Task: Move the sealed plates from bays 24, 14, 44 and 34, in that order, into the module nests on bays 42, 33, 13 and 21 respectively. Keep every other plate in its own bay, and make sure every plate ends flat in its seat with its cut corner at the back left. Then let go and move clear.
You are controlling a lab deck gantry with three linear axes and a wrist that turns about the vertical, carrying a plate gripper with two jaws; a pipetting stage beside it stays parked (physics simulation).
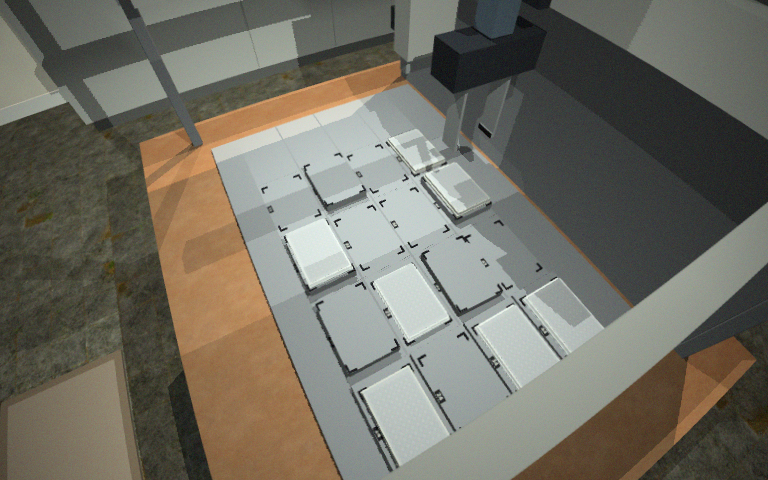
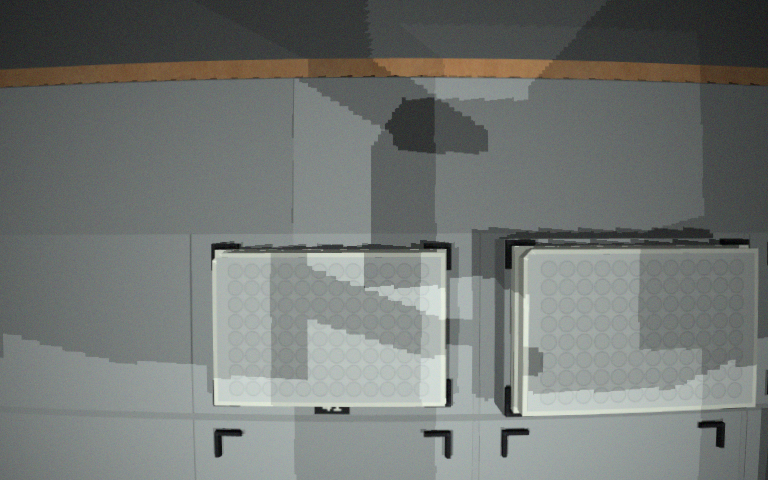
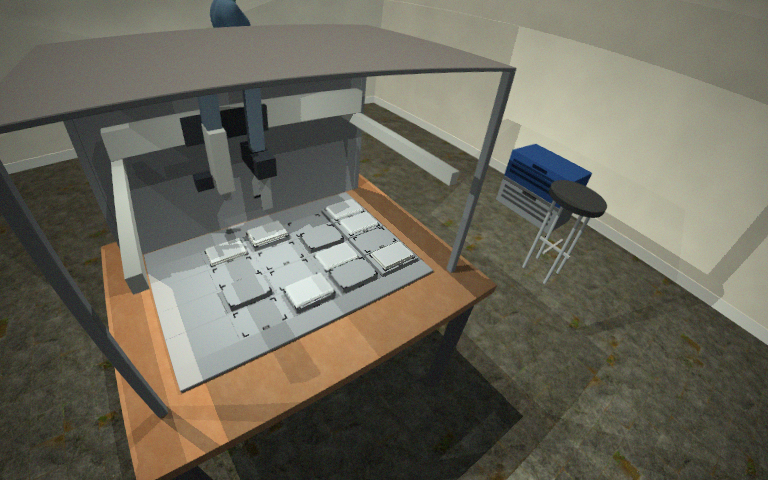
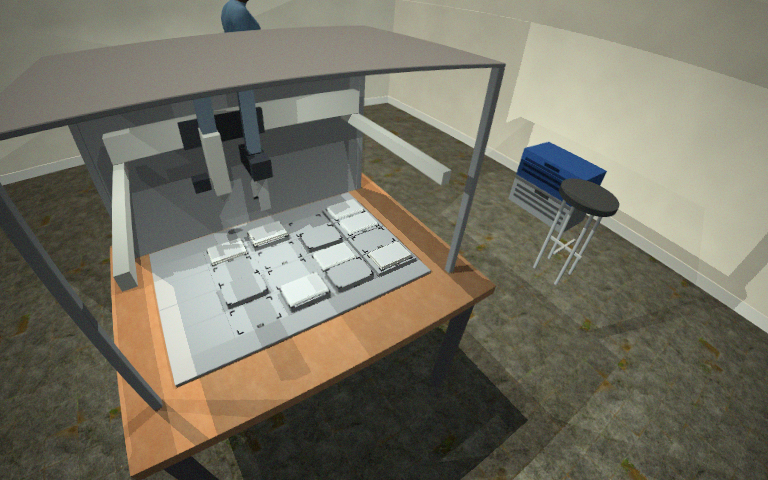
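Observation:
My gripper hangs empty with its jaws apart, high above the back of the deck by bays 41 and 42, touching no plate. A sealed plate lies on the bay 42 nest, looking flat, its cut corner at the back left. Sealed plates also stand in bay 14, bay 44 and bay 34. The nests on bay 33, bay 13 and bay 21 are bare.
Other plates stand in bay 41, bay 23 and bay 12. The pale pipetting stage hangs to the left of the gripper. Posts and a roof enclose the deck.

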